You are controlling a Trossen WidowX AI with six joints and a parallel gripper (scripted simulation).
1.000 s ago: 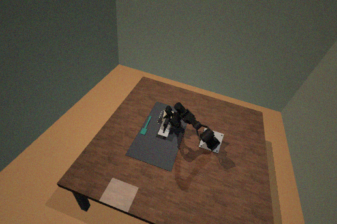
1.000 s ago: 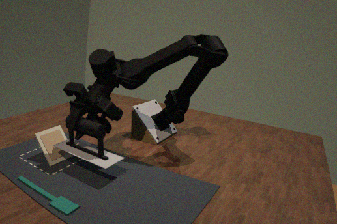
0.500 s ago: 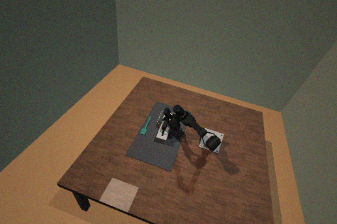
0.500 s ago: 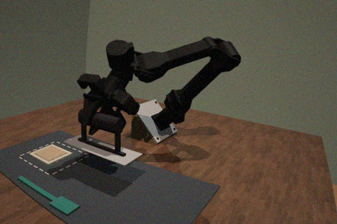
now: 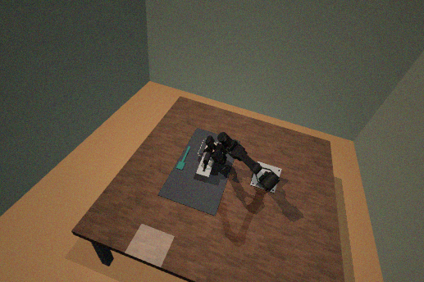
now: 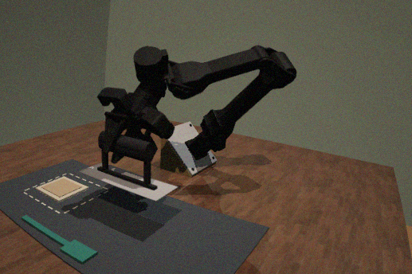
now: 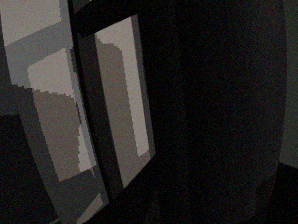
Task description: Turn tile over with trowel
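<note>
My gripper tip is 160 mm above the grey mat and 40 mm to the left of it. The rest, counted from my gripper tip: green trowel (140 mm ahead, 130 mm below, 10 mm to the right); then tan tile (200 mm to the right, 130 mm below, 10 mm behind).
</note>
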